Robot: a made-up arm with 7 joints.
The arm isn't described. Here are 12 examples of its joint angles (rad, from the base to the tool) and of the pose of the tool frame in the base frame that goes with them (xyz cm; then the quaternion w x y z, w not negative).
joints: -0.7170 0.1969 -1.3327 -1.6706 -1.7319 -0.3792 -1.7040
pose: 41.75 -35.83 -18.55 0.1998 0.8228 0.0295 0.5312
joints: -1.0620 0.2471 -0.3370 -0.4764 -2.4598 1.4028 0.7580
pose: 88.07 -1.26 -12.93 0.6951 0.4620 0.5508 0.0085
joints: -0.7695 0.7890 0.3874 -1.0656 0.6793 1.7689 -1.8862
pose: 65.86 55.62 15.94 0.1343 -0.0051 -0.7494 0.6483
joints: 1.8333 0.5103 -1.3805 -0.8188 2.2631 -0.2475 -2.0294
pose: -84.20 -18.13 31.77 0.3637 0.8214 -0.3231 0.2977
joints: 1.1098 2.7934 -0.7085 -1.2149 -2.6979 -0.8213 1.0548
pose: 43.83 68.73 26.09 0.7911 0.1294 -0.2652 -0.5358
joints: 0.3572 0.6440 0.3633 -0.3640 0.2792 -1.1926 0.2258
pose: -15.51 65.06 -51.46 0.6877 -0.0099 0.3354 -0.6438
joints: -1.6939 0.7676 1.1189 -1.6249 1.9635 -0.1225 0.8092
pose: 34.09 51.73 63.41 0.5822 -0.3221 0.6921 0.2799
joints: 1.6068 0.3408 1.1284 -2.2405 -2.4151 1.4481 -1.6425
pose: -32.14 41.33 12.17 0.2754 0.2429 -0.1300 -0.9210
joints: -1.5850 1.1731 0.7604 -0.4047 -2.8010 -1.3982 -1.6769
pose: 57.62 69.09 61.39 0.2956 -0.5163 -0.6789 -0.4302
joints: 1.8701 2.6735 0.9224 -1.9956 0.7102 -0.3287 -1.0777
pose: 42.76 21.15 -21.55 0.3555 -0.5362 -0.5024 0.5776
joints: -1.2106 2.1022 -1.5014 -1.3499 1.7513 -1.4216 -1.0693
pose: 37.69 75.07 35.65 0.6588 0.5854 0.4129 -0.2298
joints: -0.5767 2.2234 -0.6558 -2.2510 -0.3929 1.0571 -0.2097
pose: 36.77 32.51 34.77 0.3370 0.3195 0.8819 0.0806
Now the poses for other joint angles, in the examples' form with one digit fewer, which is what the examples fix.
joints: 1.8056 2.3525 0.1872 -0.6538 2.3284 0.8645 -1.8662
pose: 29.5 83.2 15.4 0.245 0.473 -0.809 0.249
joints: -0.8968 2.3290 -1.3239 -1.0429 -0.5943 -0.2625 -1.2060
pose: 14.2 78.0 55.3 0.401 -0.117 -0.844 -0.337
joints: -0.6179 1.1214 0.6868 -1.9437 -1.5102 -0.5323 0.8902
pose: 35.8 43.6 47.2 0.477 0.660 0.544 -0.205
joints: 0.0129 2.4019 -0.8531 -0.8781 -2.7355 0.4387 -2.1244
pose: 23.6 73.6 53.5 0.513 -0.065 0.699 -0.493
